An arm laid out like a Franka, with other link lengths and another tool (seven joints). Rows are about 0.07 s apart.
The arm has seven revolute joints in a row. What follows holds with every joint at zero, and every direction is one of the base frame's. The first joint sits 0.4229 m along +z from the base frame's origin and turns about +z. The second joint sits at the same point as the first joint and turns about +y. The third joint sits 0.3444 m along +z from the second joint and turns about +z. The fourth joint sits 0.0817 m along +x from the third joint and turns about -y. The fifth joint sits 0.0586 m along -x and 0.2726 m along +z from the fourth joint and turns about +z. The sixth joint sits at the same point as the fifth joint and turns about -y. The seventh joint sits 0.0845 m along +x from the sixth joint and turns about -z. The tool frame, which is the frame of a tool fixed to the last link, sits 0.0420 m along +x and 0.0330 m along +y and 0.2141 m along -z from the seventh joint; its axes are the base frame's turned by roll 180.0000, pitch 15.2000 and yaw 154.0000 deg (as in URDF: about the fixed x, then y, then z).
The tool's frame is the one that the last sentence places.
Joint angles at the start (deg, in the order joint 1, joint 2, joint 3, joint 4, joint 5, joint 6, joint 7): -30.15 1.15 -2.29 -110.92 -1.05 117.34 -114.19
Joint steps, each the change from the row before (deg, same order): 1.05 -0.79 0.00 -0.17 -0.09 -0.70 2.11; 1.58 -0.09 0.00 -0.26 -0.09 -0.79 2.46; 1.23 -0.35 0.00 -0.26 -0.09 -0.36 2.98; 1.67 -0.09 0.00 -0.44 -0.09 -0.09 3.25
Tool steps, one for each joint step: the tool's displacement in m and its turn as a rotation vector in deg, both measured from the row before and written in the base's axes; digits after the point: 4 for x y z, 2 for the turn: 0.0014 0.0098 0.0041 0.14 -0.03 -1.03; 0.0035 0.0132 -0.0016 0.56 0.73 -0.85; 0.0035 0.0105 0.0007 0.23 0.11 -1.72; 0.0053 0.0132 -0.0020 0.29 0.27 -1.54
